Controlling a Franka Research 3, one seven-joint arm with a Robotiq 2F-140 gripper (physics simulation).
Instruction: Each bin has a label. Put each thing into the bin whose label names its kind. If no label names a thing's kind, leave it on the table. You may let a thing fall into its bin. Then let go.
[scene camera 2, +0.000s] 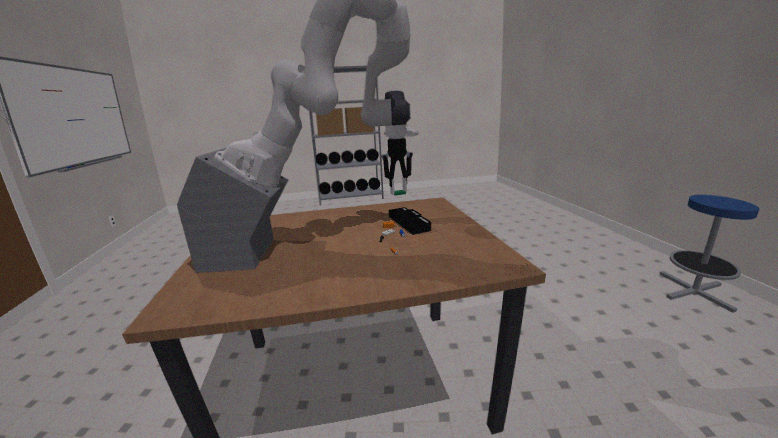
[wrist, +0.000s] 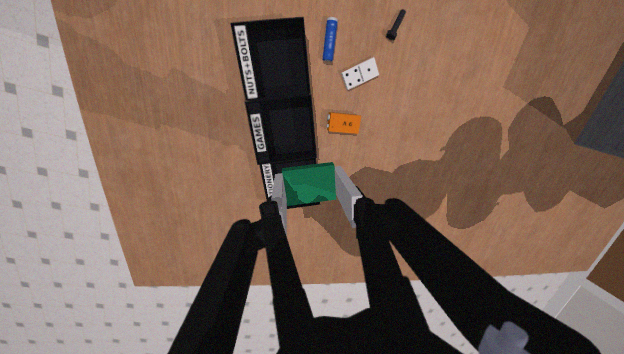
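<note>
My gripper is shut on a green block and holds it high above the table. The black three-compartment bin tray is labelled NUTS+BOLTS, GAMES and a partly hidden label ending in "IONERY". In the wrist view the block covers part of that last compartment. Beside the tray lie a blue battery-like cylinder, a white domino, an orange block-shaped battery and a black bolt.
A small orange stick-like thing lies on the wooden table nearer the front edge in the scene view. The grey robot base stands at the table's left. A shelf rack and a blue stool stand on the floor.
</note>
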